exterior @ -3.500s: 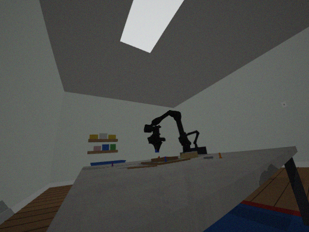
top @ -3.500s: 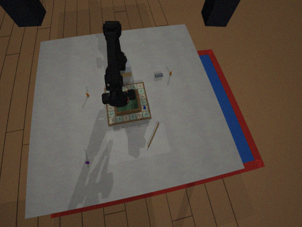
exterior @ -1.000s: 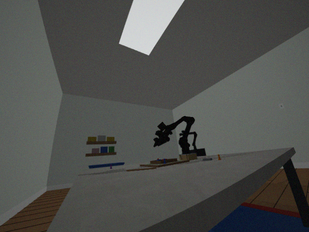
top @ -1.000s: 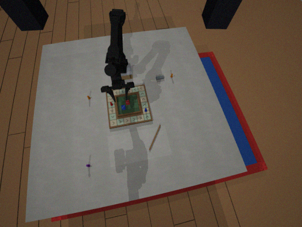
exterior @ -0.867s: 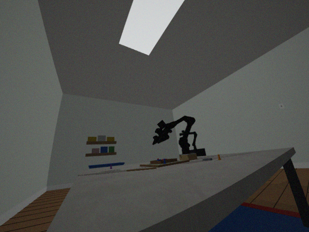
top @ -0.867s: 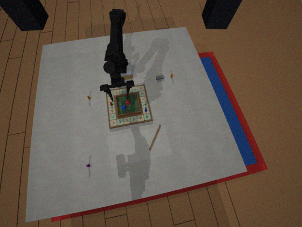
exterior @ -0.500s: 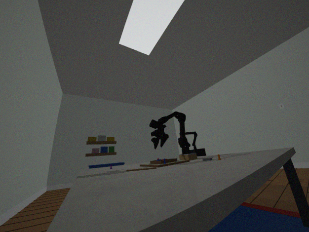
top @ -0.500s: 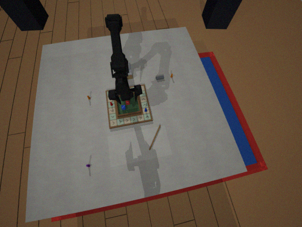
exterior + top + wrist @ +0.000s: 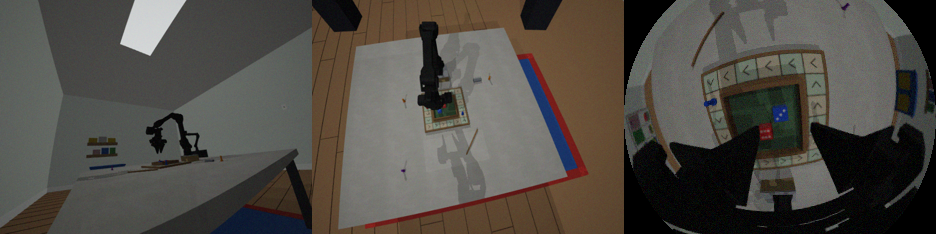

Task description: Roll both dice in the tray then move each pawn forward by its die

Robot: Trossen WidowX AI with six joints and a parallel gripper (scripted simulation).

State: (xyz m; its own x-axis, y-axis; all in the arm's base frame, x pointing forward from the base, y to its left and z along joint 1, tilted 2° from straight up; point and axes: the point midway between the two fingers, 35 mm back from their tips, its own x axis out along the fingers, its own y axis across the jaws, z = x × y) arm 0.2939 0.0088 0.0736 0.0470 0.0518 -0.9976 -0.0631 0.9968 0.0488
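Right now my gripper tip is 30 mm past the red pawn, 80 mm to the left of it and 70 mm above it. The rest, counted from my gripper tip: green tray (30 mm behind, 30 mm to the left, 90 mm below); wooden stick (200 mm ahead, 200 mm to the left, 90 mm below); blue pawn (20 mm ahead, 150 mm to the left, 70 mm below).
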